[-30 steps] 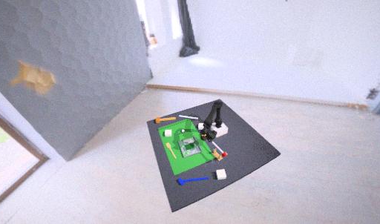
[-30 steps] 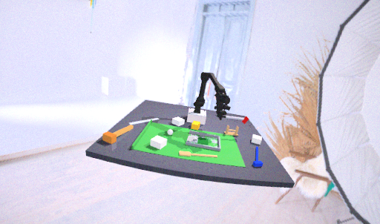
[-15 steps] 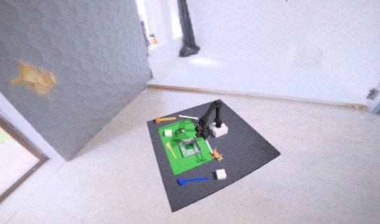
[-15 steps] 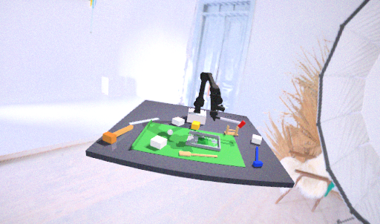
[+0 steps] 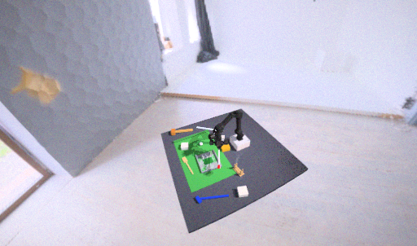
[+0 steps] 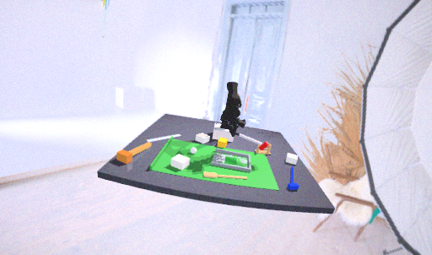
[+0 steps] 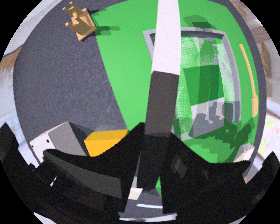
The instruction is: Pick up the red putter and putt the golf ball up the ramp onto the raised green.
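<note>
The red putter lies 40 mm ahead of my gripper tip, 110 mm to the left of it and 20 mm above it. Round my gripper tip: wooden stand: 100 mm behind, 260 mm to the left, 90 mm below; white golf ball: 130 mm ahead, 250 mm to the right, 100 mm below; yellow cube: 110 mm behind, 70 mm to the right, 100 mm below.
</note>
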